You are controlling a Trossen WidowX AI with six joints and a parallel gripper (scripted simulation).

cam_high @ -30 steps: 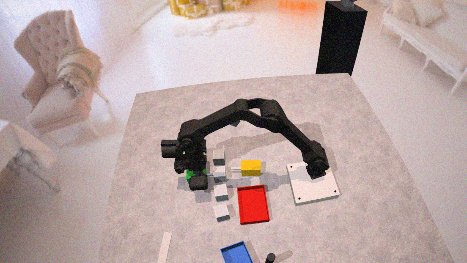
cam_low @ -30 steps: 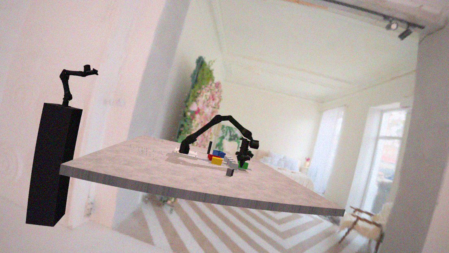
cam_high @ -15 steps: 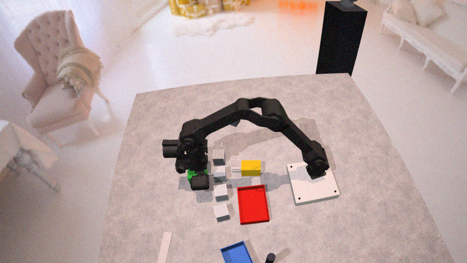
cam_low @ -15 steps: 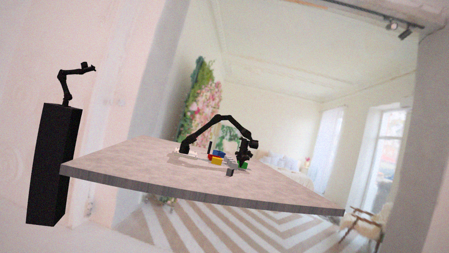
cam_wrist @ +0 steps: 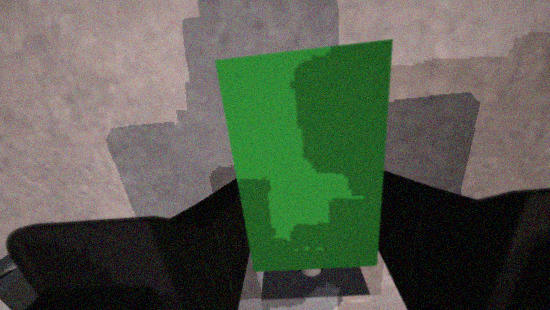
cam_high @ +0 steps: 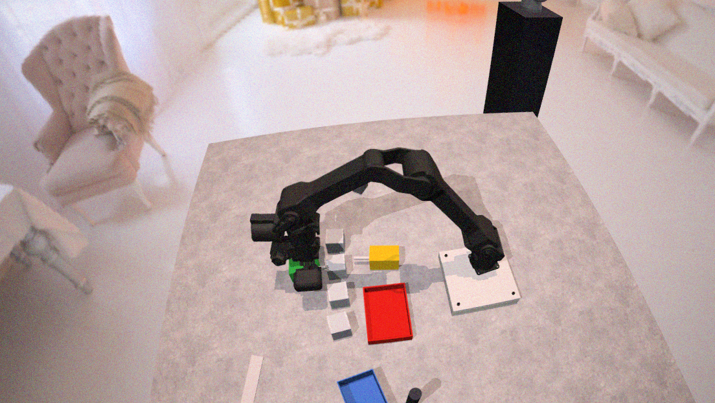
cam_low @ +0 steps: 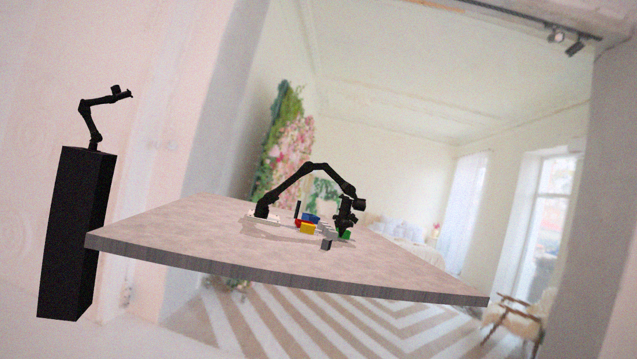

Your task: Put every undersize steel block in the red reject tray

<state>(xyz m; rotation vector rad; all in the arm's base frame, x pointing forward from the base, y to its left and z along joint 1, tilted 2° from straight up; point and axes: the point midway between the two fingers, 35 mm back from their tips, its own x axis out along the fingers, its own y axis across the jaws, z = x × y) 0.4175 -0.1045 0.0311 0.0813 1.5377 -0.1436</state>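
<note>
My gripper tip is 15 cm past the yellow gauge, 1 cm to the right of it and 1 cm below it. The rest, counted from my gripper tip: green GO gauge (2 cm above, 1 cm behind); red reject tray (16 cm to the left, 15 cm behind); dark cube (25 cm to the right, 18 cm behind, 1 cm above).
</note>
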